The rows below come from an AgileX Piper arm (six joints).
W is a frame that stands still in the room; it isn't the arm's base.
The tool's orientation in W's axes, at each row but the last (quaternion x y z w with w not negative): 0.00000, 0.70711, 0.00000, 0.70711; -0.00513, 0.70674, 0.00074, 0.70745; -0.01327, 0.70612, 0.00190, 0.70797; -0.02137, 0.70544, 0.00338, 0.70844
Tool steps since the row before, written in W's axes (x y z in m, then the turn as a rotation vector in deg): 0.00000, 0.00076, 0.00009, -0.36, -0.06, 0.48; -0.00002, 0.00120, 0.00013, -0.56, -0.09, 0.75; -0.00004, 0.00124, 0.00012, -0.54, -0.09, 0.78; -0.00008, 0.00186, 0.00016, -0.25, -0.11, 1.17
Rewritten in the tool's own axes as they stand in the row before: -0.00009, 0.00076, 0.00000, -0.48, -0.06, -0.36; -0.00014, 0.00120, -0.00001, -0.75, -0.09, -0.56; -0.00014, 0.00124, -0.00001, -0.78, -0.09, -0.54; -0.00021, 0.00186, -0.00001, -1.17, -0.13, -0.25
